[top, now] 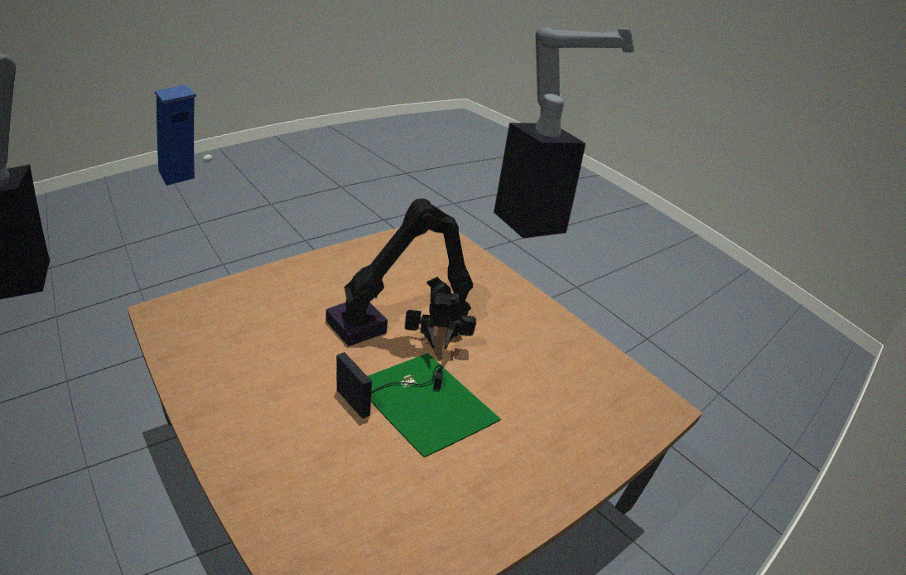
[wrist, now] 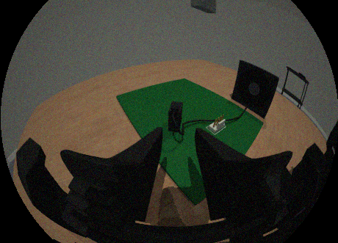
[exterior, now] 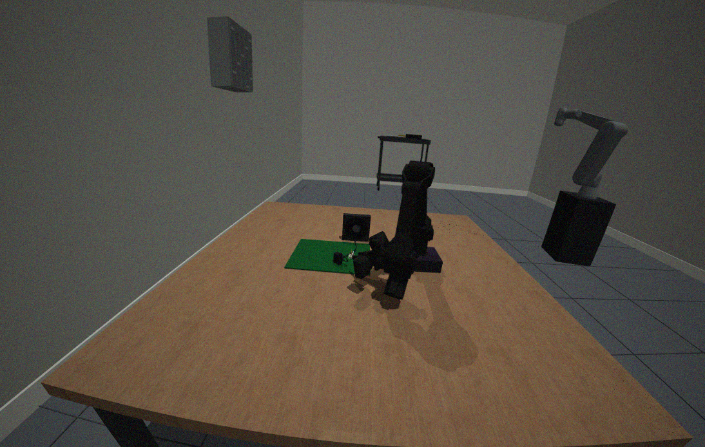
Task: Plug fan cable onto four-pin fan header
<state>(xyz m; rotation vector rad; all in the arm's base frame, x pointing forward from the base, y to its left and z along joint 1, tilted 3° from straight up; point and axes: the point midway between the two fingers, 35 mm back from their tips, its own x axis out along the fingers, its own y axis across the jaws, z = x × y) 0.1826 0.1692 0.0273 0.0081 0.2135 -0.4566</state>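
Right now the dark plug is 70 mm ahead of my gripper tip, 30 mm to the right of it and 40 mm below it. From my gripper tip the other things lie so: white four-pin header: 40 mm ahead, 100 mm to the right, 70 mm below; then green board: 120 mm ahead, 90 mm to the right, 80 mm below; then black square fan: 60 mm ahead, 260 mm to the right, 10 mm below.
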